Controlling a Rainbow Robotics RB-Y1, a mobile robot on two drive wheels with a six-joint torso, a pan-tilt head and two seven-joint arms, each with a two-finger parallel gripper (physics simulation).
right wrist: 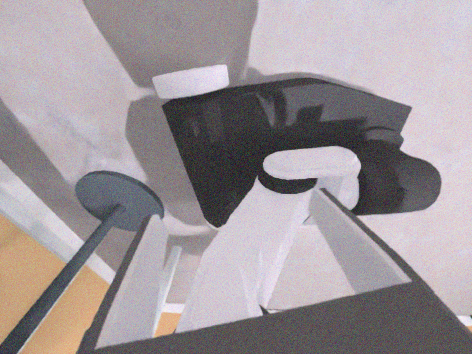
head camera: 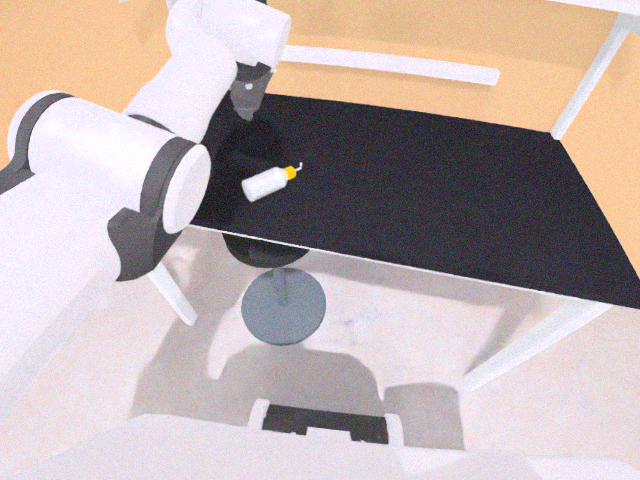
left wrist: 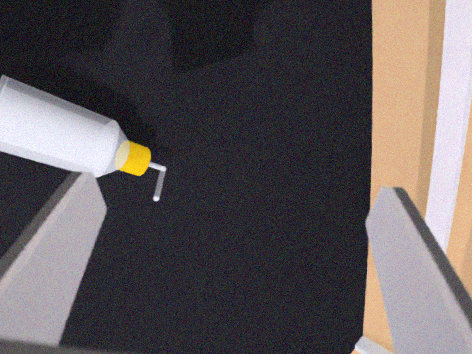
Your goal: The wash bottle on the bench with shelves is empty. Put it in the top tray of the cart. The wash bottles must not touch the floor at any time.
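Frame: origin at the robot's base, x ahead, y left, z up, level; centimetres.
Seen in the pictures: left gripper, fingertip midpoint: (left wrist: 235, 198); right gripper, fingertip midpoint: (right wrist: 239, 211).
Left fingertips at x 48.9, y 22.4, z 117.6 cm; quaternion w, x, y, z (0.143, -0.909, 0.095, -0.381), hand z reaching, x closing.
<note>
A point is followed by its place in that frame.
The wash bottle (head camera: 264, 184) @[x 44.5, y 22.1, z 96.3 cm] (left wrist: 55, 127) @[x 46.8, y 23.7, z 97.4 cm], white with a yellow cap and a thin bent spout, lies on its side on the black bench top (head camera: 413, 196) @[x 50.4, y -17.7, z 91.5 cm] (left wrist: 250, 280) @[x 62.6, y -14.1, z 91.5 cm]. My left gripper (head camera: 248, 116) (left wrist: 235, 198) @[x 48.9, y 22.4, z 117.6 cm] is open and empty, pointing down above the bench, beyond the bottle in the head view. In the left wrist view the bottle lies at the upper left, outside the space between the fingers; one fingertip overlaps its lower edge near the shoulder. My right gripper (right wrist: 239, 211) @[x -13.8, y -22.0, z 53.8 cm] is open and empty, away from the bench. The cart does not show.
A stool with a round grey base (head camera: 283, 320) (right wrist: 115, 192) stands by the bench's near edge, its dark seat (head camera: 263, 254) partly under the top. A white shelf post (head camera: 589, 77) @[x 93.6, y -77.0, z 114.0 cm] rises at the right rear. A white rail (head camera: 387, 64) @[x 101.4, y -10.3, z 108.7 cm] runs behind the bench. My wheeled base (right wrist: 225, 135) @[x -7.6, y -12.5, z 17.0 cm] shows below.
</note>
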